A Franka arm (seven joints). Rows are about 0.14 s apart.
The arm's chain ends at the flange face. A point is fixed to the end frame.
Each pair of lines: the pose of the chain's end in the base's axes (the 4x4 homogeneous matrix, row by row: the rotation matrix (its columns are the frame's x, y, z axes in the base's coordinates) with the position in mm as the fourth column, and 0 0 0 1 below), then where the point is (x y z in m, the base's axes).
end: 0.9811 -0.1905 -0.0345 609.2; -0.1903 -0.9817 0.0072 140.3; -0.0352 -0.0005 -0.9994 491.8; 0 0 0 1
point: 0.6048 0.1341 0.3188
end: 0.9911 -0.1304 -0.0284 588.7; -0.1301 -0.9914 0.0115 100.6; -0.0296 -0.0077 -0.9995 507.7; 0 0 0 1
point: 0.5858 0.0953 0.3346
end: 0.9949 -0.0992 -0.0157 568.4; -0.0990 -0.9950 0.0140 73.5; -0.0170 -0.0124 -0.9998 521.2; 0 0 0 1
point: 0.5680 0.0687 0.3481
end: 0.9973 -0.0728 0.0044 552.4; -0.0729 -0.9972 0.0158 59.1; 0.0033 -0.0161 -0.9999 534.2; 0 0 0 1
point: 0.5556 0.0546 0.3611
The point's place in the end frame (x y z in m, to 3 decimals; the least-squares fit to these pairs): 0.003 0.007 0.173
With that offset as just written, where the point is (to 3 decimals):
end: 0.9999 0.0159 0.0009 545.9; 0.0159 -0.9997 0.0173 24.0; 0.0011 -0.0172 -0.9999 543.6; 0 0 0 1
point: 0.549 0.020 0.371
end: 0.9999 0.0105 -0.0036 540.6; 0.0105 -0.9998 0.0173 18.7; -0.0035 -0.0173 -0.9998 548.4; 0 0 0 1
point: 0.543 0.015 0.375
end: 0.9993 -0.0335 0.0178 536.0; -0.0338 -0.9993 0.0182 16.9; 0.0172 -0.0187 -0.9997 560.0; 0 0 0 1
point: 0.542 0.013 0.387
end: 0.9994 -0.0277 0.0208 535.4; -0.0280 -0.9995 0.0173 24.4; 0.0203 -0.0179 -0.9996 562.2; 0 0 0 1
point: 0.542 0.020 0.389
